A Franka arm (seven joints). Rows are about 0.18 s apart.
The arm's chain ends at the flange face. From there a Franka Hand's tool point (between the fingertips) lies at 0.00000 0.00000 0.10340 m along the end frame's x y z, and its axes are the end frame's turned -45 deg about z.
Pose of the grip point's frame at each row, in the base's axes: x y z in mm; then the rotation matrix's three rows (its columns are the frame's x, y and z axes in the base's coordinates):
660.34 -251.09 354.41; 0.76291 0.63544 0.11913; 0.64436 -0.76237 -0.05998; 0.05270 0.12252 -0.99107
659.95 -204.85 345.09; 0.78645 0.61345 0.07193; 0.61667 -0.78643 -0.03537; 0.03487 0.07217 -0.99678
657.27 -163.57 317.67; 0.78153 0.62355 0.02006; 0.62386 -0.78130 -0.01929; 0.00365 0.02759 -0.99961
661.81 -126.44 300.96; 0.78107 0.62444 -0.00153; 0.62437 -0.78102 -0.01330; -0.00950 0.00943 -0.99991
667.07 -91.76 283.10; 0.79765 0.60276 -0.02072; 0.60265 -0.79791 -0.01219; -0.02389 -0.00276 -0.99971
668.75 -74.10 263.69; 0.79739 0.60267 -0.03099; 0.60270 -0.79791 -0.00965; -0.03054 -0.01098 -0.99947
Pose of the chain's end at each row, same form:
648.02 -244.89 456.89; 0.98878 -0.09013 0.11913; -0.08345 -0.99471 -0.05998; 0.12390 0.04937 -0.99107
652.51 -201.19 448.16; 0.98988 -0.12233 0.07193; -0.12004 -0.99214 -0.03537; 0.07569 0.02638 -0.99678
655.20 -161.58 421.03; 0.99354 -0.11171 0.02006; -0.11133 -0.99360 -0.01929; 0.02209 0.01693 -0.99961
661.97 -125.06 404.35; 0.99385 -0.11075 -0.00153; -0.11077 -0.99376 -0.01330; -0.00005 0.01339 -0.99991
669.21 -90.50 386.47; 0.99024 -0.13781 -0.02072; -0.13807 -0.99035 -0.01219; -0.01884 0.01494 -0.99971
671.95 -73.10 367.04; 0.98999 -0.13769 -0.03099; -0.13803 -0.99038 -0.00965; -0.02936 0.01383 -0.99947

